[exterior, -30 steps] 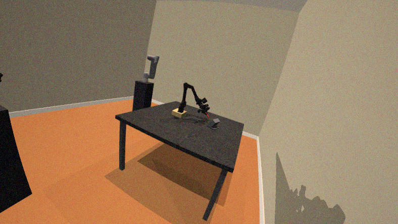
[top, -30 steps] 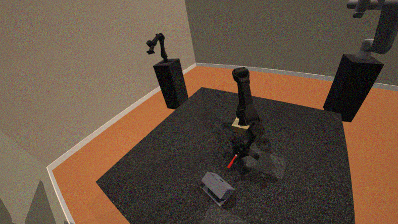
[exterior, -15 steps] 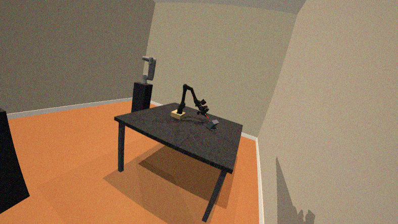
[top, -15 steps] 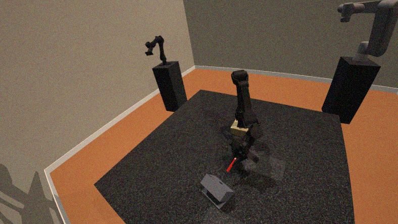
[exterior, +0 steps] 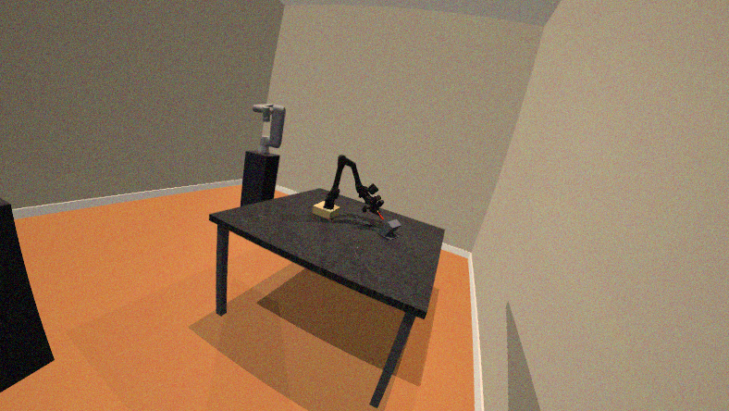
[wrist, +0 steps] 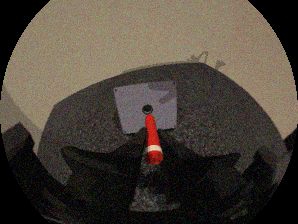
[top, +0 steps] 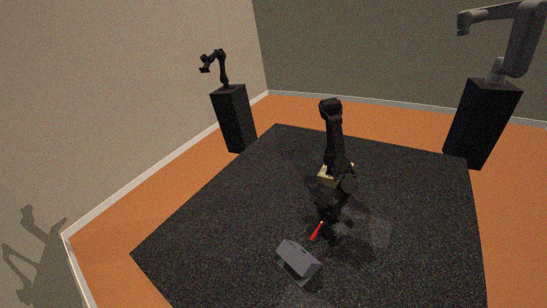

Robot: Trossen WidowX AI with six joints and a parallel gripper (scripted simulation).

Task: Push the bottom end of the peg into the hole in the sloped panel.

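The grey sloped panel lies 9 cm ahead of my gripper tip, 6 cm below it and 4 cm to the right of it. From my gripper tip the other things lie so: red peg (1 cm to the left, 1 cm behind, 1 cm above).
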